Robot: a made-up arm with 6 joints. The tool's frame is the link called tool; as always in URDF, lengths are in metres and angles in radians.
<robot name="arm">
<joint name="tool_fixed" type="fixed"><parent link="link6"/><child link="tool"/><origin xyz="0 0 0" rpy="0 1.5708 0"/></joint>
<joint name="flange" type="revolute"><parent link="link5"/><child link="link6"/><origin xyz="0 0 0.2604" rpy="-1.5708 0 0"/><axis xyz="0 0 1"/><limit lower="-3.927" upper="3.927" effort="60" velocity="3.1"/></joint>
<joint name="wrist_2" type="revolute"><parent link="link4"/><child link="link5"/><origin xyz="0 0 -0.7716" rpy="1.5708 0 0"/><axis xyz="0 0 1"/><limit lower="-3.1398" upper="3.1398" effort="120" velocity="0.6"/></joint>
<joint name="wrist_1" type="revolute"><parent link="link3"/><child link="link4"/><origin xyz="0 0 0" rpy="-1.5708 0 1.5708"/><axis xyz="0 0 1"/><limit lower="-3.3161" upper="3.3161" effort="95" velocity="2"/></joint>
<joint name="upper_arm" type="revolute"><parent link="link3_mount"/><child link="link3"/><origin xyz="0 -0.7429 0" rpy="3.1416 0 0"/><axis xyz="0 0 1"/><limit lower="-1.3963" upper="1.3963" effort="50" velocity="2.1"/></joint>
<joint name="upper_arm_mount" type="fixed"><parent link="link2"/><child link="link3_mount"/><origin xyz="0 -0.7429 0"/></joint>
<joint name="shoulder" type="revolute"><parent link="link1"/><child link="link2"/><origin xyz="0 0 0" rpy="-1.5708 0 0"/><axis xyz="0 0 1"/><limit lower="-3.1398" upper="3.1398" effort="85" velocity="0.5"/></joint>
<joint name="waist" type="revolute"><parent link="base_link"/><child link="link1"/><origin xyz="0 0 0.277"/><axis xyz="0 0 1"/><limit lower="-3.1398" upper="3.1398" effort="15" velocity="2.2"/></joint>
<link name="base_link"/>
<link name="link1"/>
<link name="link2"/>
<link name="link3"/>
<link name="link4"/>
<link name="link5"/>
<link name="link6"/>
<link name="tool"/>
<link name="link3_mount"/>
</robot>
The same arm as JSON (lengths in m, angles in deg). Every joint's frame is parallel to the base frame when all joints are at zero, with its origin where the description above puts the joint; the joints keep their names.
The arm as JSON. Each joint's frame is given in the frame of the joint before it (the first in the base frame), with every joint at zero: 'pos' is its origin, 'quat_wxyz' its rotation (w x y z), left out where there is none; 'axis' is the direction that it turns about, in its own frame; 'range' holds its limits. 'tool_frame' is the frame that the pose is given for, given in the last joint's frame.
{
  "length_unit": "m",
  "angle_unit": "deg",
  "joints": [
    {
      "joint": "waist",
      "pos": [
        0.0,
        0.0,
        0.277
      ],
      "axis": [
        0.0,
        0.0,
        1.0
      ],
      "range": [
        -179.9,
        179.9
      ]
    },
    {
      "joint": "shoulder",
      "pos": [
        0.0,
        0.0,
        0.0
      ],
      "axis": [
        0.0,
        1.0,
        0.0
      ],
      "range": [
        -179.9,
        179.9
      ]
    },
    {
      "joint": "upper_arm",
      "pos": [
        0.0,
        0.0,
        1.4858
      ],
      "axis": [
        0.0,
        -1.0,
        0.0
      ],
      "range": [
        -80.0,
        80.0
      ]
    },
    {
      "joint": "wrist_1",
      "pos": [
        0.0,
        0.0,
        0.0
      ],
      "axis": [
        -1.0,
        0.0,
        0.0
      ],
      "range": [
        -190.0,
        190.0
      ]
    },
    {
      "joint": "wrist_2",
      "pos": [
        0.7716,
        0.0,
        0.0
      ],
      "axis": [
        0.0,
        -1.0,
        0.0
      ],
      "range": [
        -179.9,
        179.9
      ]
    },
    {
      "joint": "flange",
      "pos": [
        0.0,
        -0.2604,
        0.0
      ],
      "axis": [
        -1.0,
        0.0,
        0.0
      ],
      "range": [
        -225.0,
        225.0
      ]
    }
  ],
  "tool_frame": {
    "pos": [
      0.0,
      0.0,
      0.0
    ],
    "quat_wxyz": [
      1.0,
      0.000002,
      0.0,
      -0.000002
    ]
  }
}

